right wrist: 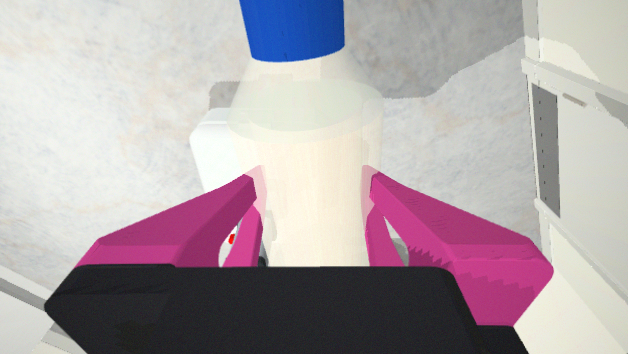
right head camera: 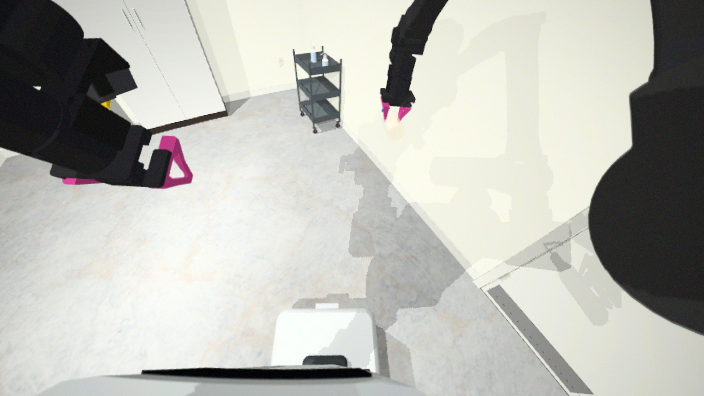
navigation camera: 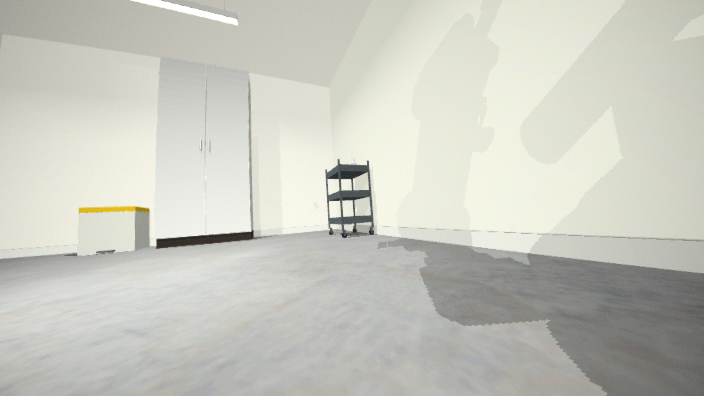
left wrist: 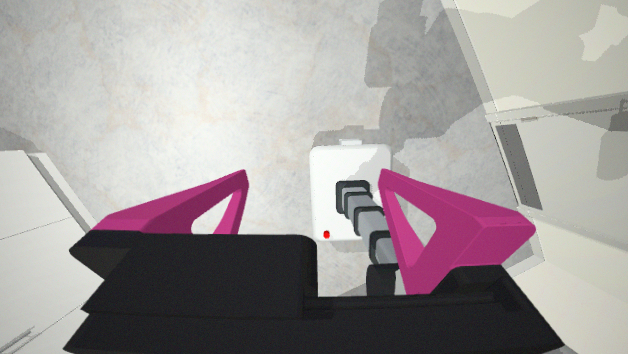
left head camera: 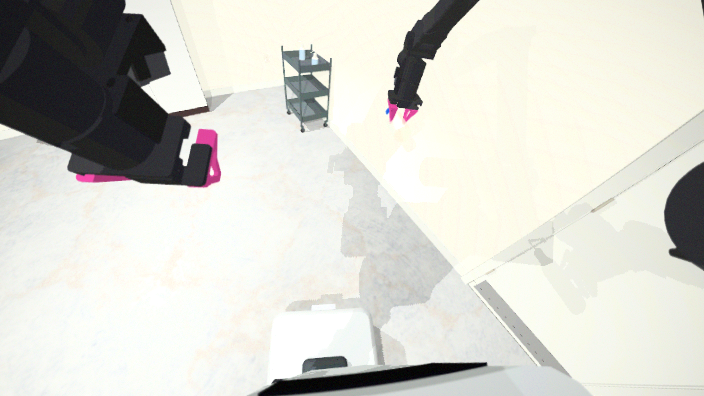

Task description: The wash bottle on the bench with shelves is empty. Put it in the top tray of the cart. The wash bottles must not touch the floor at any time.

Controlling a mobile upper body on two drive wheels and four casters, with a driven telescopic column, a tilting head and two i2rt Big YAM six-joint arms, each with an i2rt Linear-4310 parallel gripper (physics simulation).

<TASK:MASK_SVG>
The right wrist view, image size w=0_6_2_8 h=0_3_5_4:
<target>my right gripper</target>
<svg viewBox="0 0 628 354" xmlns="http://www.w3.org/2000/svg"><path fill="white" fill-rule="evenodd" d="M554 268L530 238L406 187L381 172L372 175L370 199L375 205L367 216L365 231L370 266L257 267L263 226L261 216L253 205L257 199L253 178L243 174L224 186L98 238L44 304L44 310L87 354L529 354L513 326L551 280ZM242 219L233 247L223 266L219 267L221 245ZM384 217L407 246L409 254L408 266L403 264L391 240Z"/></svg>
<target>wash bottle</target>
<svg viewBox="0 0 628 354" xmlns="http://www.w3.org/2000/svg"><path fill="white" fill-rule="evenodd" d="M239 0L251 57L227 113L226 123L242 175L245 174L252 177L254 181L257 199L253 205L261 216L263 226L262 241L270 266L370 266L365 231L367 216L375 205L370 199L372 175L381 172L385 100L345 45L344 0Z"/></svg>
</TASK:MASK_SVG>
